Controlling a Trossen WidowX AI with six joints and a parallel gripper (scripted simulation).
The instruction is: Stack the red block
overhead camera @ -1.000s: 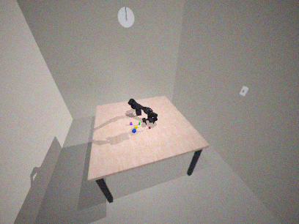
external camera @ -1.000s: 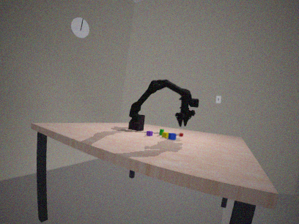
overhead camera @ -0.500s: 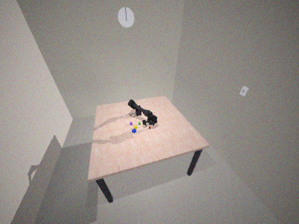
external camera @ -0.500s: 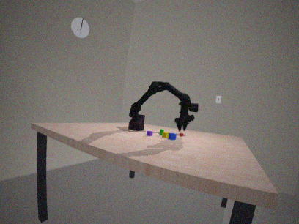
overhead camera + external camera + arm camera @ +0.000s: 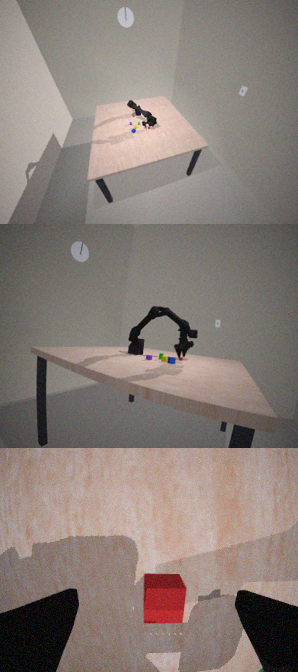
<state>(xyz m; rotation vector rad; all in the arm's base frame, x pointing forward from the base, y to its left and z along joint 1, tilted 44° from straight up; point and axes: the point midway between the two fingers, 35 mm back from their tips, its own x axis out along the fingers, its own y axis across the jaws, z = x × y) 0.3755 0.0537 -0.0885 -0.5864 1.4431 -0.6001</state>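
Now: the red block 1 cm below my gripper tip. Round my gripper tip: purple block: 14 cm behind, 24 cm to the right, 1 cm below; then yellow block: 5 cm behind, 18 cm to the right; then blue block: 1 cm ahead, 21 cm to the right.
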